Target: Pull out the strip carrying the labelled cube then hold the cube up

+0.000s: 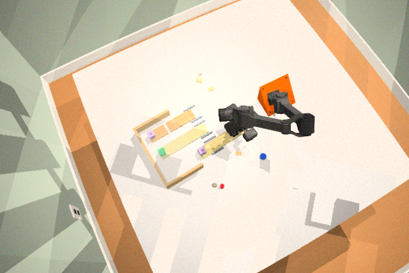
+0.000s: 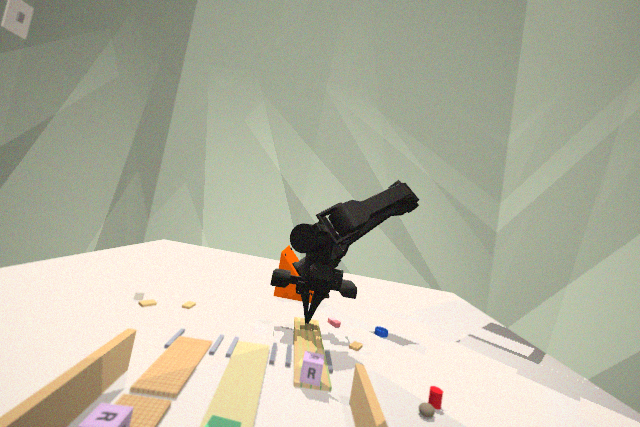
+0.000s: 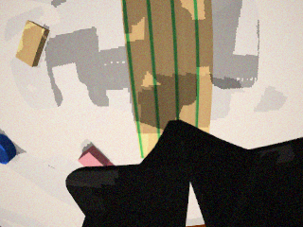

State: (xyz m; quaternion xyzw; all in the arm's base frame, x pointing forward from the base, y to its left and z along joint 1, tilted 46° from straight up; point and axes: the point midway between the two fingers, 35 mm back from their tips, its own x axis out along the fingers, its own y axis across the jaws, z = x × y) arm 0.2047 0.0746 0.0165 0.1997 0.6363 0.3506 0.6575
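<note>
My gripper tip is now 10 cm short of the green-lined strip and 2 cm to the right of it. Round my gripper tip: pink block (6 cm to the left, 4 cm behind); red cylinder (22 cm to the left, 18 cm ahead, 1 cm above); blue cylinder (17 cm to the left, 5 cm behind).
</note>
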